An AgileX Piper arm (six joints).
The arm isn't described. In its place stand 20 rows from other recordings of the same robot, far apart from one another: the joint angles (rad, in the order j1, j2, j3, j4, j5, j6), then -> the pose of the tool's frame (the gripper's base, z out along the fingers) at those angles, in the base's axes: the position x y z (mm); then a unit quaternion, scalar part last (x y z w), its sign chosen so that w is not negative.
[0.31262 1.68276 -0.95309 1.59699 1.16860 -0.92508] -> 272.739, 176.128, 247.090, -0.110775, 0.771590, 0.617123, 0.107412
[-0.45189 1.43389 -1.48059 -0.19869 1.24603 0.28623] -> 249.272, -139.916, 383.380, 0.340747, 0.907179, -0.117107, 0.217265
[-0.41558 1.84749 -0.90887 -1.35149 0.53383 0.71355] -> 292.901, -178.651, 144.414, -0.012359, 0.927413, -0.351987, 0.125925
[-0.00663 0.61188 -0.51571 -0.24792 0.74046 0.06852] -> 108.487, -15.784, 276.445, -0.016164, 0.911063, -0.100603, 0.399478
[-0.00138 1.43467 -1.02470 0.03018 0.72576 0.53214] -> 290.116, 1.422, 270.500, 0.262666, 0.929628, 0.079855, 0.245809
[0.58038 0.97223 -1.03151 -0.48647 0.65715 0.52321] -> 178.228, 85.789, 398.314, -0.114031, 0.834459, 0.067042, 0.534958
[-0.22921 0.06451 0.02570 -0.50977 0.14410 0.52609] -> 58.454, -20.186, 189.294, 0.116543, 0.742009, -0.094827, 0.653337
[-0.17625 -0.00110 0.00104 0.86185 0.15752 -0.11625] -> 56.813, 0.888, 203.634, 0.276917, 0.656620, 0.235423, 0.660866
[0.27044 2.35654 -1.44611 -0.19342 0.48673 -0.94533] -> 423.977, 109.050, 38.982, -0.628276, 0.765108, -0.095584, 0.103642
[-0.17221 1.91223 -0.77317 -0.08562 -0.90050 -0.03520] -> 359.790, -56.389, 155.485, 0.009954, 0.758948, -0.059322, 0.648367
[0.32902 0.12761 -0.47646 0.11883 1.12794 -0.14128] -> 8.811, 13.308, 265.546, -0.210283, 0.878572, 0.098926, 0.417260
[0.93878 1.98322 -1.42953 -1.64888 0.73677 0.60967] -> 311.935, 322.839, 247.052, -0.547805, 0.585710, -0.331038, 0.497260
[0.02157 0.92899 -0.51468 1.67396 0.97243 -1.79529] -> 155.772, 78.168, 303.440, -0.319371, 0.669484, 0.349692, 0.572285
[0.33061 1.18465 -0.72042 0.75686 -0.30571 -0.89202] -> 250.759, 66.179, 313.840, -0.117119, 0.748404, -0.022924, 0.652418
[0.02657 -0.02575 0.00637 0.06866 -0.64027 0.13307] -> 30.566, -2.919, 264.559, 0.051068, 0.398027, 0.089978, 0.911521
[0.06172 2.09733 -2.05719 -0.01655 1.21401 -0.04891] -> 459.711, 26.996, 297.834, -0.055436, 0.978080, -0.006891, 0.200597
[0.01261 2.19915 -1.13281 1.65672 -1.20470 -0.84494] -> 368.495, -80.016, 101.792, 0.463761, 0.675154, -0.417137, 0.393813
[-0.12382 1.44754 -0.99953 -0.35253 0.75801 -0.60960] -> 282.206, -56.890, 261.791, -0.325004, 0.907957, -0.215407, 0.153577
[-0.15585 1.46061 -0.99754 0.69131 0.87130 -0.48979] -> 286.906, -0.143, 264.934, 0.016786, 0.944488, 0.227886, 0.236070
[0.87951 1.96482 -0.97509 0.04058 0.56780 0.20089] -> 206.215, 252.317, 95.230, -0.316755, 0.947105, 0.035902, 0.037009
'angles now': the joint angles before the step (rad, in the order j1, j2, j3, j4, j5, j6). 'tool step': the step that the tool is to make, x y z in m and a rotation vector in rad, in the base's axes. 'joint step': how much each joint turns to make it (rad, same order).
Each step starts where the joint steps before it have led.
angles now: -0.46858 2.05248 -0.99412 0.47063 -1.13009 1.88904
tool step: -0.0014 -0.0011 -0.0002 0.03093 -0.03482 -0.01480
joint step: 0.00000 -0.00020 0.00011 0.02155 -0.00239 0.03554
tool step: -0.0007 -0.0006 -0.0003 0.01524 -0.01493 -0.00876
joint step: 0.00014 0.00018 -0.00022 0.01255 0.00000 0.01479
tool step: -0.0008 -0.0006 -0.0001 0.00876 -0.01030 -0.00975
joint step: 0.00001 0.00005 0.00003 0.01193 -0.00230 0.00747
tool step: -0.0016 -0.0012 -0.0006 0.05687 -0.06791 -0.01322
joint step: -0.00012 -0.00003 0.00020 0.02446 -0.00011 0.07649
